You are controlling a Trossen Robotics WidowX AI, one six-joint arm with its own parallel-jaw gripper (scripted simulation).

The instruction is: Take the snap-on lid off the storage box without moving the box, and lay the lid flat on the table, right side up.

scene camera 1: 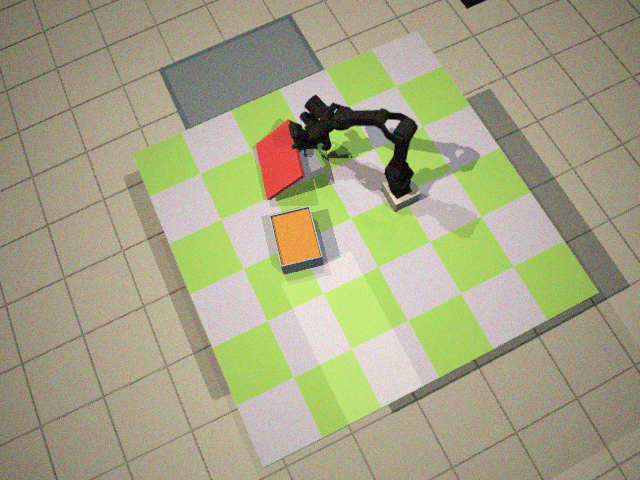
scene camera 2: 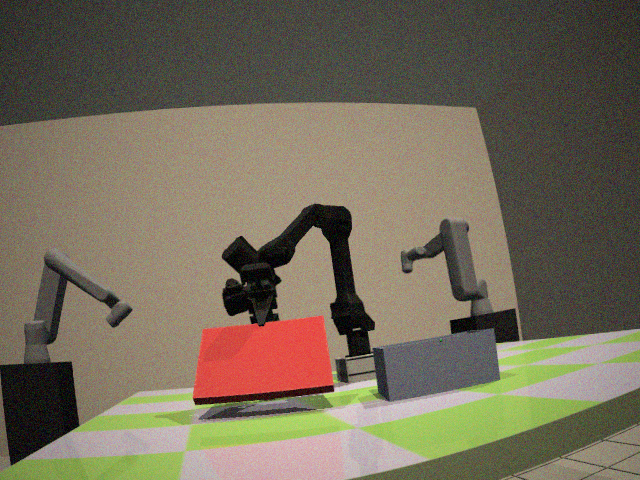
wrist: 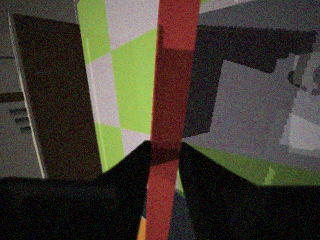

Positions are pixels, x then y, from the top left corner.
Labels:
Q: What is my gripper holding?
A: A red lid.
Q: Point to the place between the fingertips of my gripper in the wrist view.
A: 164, 147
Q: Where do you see a red lid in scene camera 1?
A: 281, 167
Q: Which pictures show my gripper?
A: Scene camera 1, scene camera 2 and the wrist view: all of them.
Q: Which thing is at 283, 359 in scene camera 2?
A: A red lid.

